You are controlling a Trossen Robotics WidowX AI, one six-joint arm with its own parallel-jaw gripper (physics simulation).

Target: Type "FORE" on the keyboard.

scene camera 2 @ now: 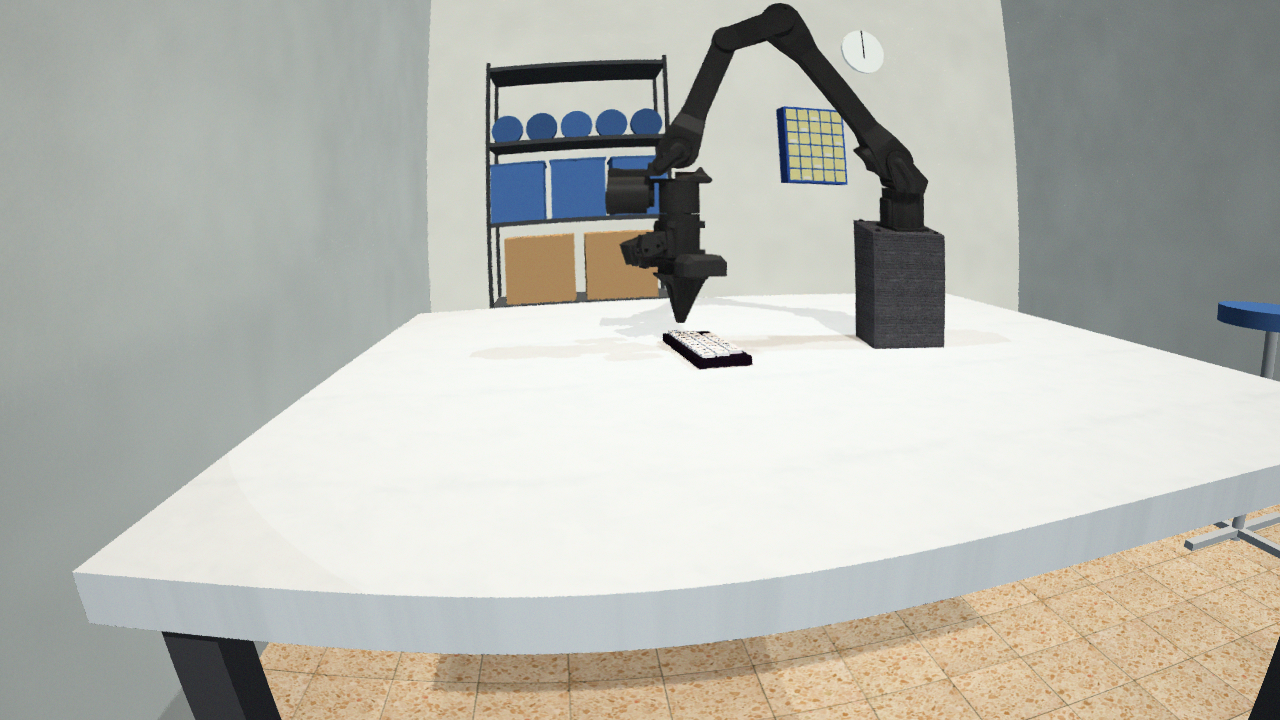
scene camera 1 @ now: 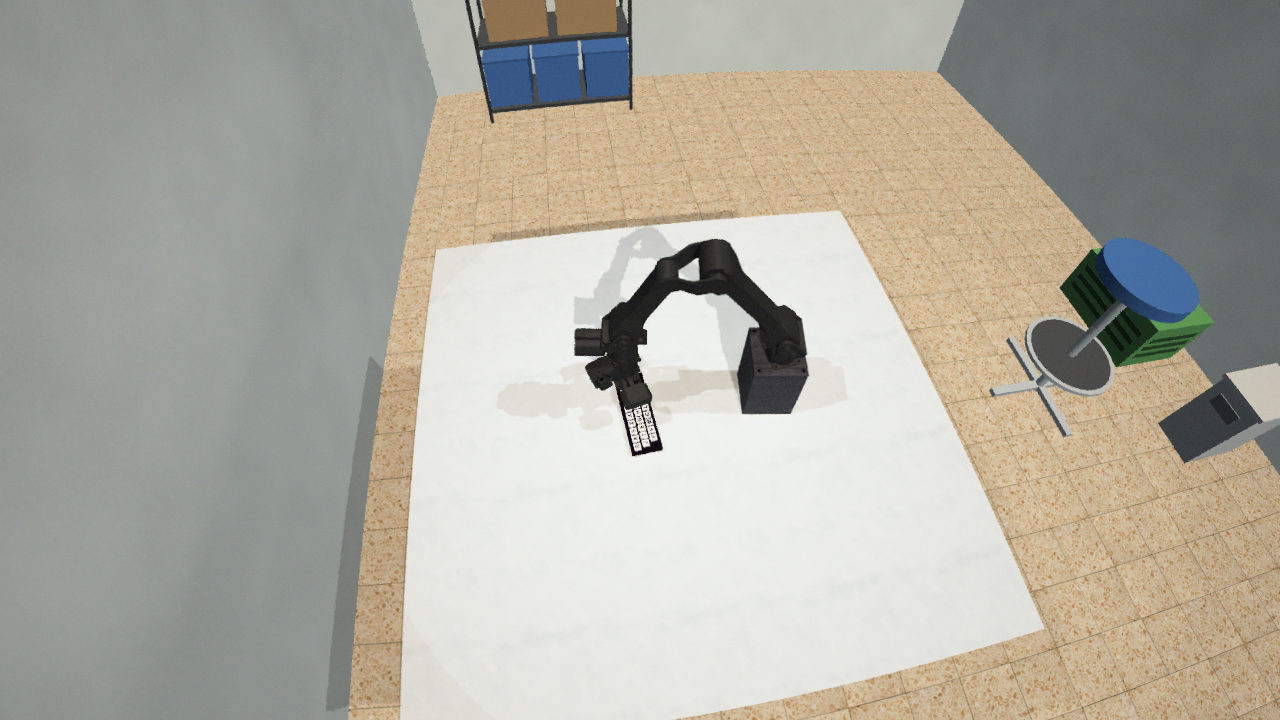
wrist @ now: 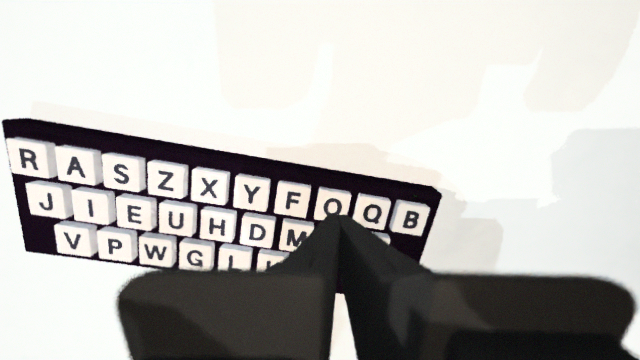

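Seen in the pictures: gripper, between the fingertips: [scene camera 2: 680, 322] [scene camera 1: 624, 389] [wrist: 336, 224]; arm's base, origin of its link: [scene camera 2: 903, 228] [scene camera 1: 781, 354].
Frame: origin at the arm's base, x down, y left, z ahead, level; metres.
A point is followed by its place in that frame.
A dark keyboard [scene camera 1: 646, 452] @[x 0.167, y 0.066, z 0.324 m] [scene camera 2: 726, 361] @[x 0.167, y 0.066, z 0.320 m] [wrist: 175, 152] @[x 0.162, y -0.012, z 0.350 m] with white letter keys lies flat on the table. In the wrist view, the F key [wrist: 293, 200] @[x 0.157, y -0.071, z 0.334 m], the O key [wrist: 330, 202] @[x 0.157, y -0.089, z 0.336 m], the R key [wrist: 30, 158] @[x 0.157, y 0.049, z 0.340 m] and the E key [wrist: 134, 212] @[x 0.157, y 0.006, z 0.319 m] show. R is at the left end of the top row, O is just right of F, and E is in the middle row. My gripper [scene camera 1: 636, 395] @[x 0.140, y -0.091, z 0.333 m] [scene camera 2: 681, 320] @[x 0.140, y -0.091, z 0.333 m] [wrist: 336, 224] @[x 0.140, y -0.091, z 0.333 m] is shut and empty, pointing down. Its tips are a little above the keys and overlap the lower edge of O in the wrist view. My fingers hide some keys in the lower two rows.
The white table [scene camera 1: 716, 537] @[x 0.175, y 0.292, z 0.236 m] [scene camera 2: 537, 501] @[x 0.175, y 0.437, z 0.588 m] bears my arm's dark base block [scene camera 1: 771, 380] @[x 0.026, y 0.042, z 0.038 m] [scene camera 2: 899, 286] @[x 0.084, y 0.042, z 0.038 m], to the right of the keyboard. Beyond the table stand a shelf rack [scene camera 1: 554, 39] [scene camera 2: 489, 107], a blue stool [scene camera 1: 1145, 279] [scene camera 2: 1248, 315] and a green crate [scene camera 1: 1163, 340].
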